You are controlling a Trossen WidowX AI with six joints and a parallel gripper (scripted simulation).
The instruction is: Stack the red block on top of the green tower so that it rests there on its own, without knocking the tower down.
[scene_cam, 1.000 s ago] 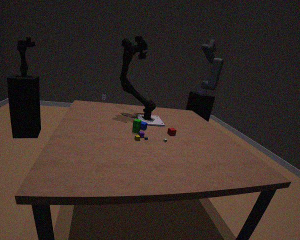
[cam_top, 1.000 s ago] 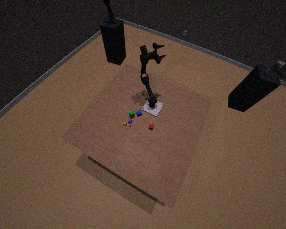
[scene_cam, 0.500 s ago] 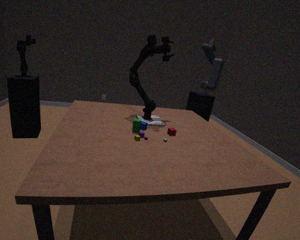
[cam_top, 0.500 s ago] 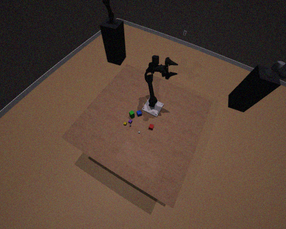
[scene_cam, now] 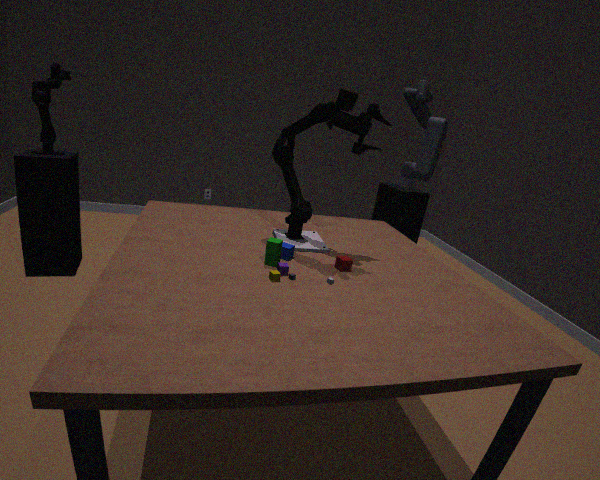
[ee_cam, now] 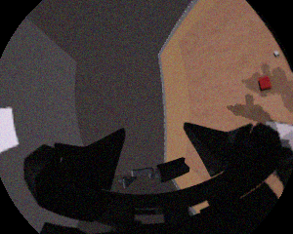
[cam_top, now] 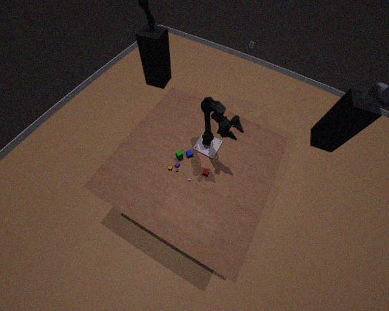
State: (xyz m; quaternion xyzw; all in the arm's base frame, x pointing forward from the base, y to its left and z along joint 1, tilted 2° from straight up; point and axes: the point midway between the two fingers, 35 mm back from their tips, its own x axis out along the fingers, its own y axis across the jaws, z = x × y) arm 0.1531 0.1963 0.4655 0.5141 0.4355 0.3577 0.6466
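Right now my gripper tip is 450 mm above the red block, 140 mm to the left of it and 100 mm short of it. Round my gripper tip: small white cube: 470 mm below, 240 mm to the right, 200 mm ahead; then purple block: 460 mm below, 380 mm to the right, 120 mm ahead; then blue block: 450 mm below, 320 mm to the right, 10 mm behind.
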